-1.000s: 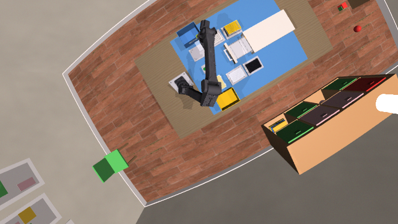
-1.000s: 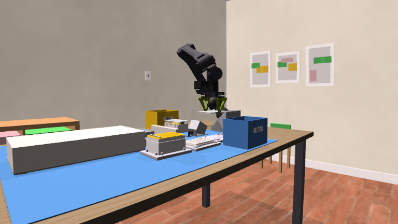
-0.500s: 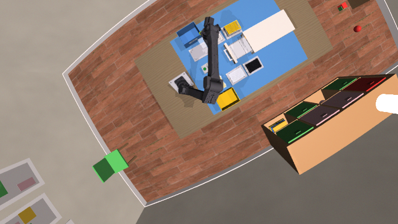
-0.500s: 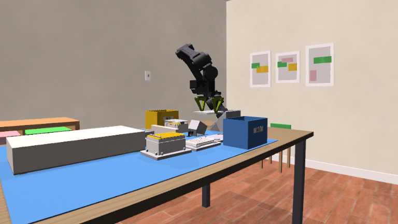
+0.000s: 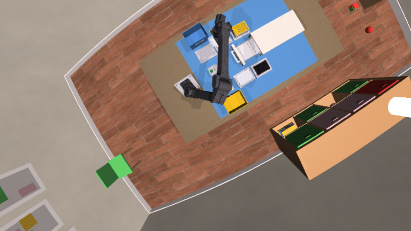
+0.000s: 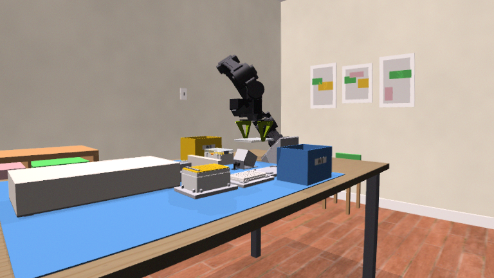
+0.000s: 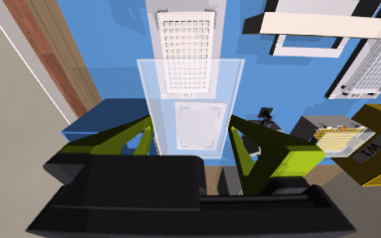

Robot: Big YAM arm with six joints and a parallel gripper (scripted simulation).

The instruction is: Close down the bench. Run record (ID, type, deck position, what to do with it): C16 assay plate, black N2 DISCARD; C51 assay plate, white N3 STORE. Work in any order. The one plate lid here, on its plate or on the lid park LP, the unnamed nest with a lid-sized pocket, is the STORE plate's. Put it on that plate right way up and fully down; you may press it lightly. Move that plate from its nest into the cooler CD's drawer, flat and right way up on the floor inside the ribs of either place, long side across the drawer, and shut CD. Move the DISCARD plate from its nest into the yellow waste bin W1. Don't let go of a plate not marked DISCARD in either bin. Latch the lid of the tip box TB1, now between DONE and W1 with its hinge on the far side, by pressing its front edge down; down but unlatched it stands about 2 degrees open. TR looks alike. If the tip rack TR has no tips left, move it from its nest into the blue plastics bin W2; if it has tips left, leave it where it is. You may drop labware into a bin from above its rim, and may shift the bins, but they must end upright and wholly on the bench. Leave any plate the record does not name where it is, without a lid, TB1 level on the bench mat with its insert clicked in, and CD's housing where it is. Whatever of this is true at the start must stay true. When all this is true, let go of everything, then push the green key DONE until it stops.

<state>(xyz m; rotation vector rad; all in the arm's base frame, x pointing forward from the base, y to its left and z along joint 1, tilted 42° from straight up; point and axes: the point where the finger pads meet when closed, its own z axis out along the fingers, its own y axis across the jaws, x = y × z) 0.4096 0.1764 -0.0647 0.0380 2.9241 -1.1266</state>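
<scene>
My gripper is now 130 mm above the white plate, 40 mm short of it and 10 mm to the right of it. Round my hand: lid park: 140 mm below, 130 mm behind, 20 mm to the right; then nest label N1: 150 mm ahead, 140 mm below; then plate lid: right at my hand.
</scene>
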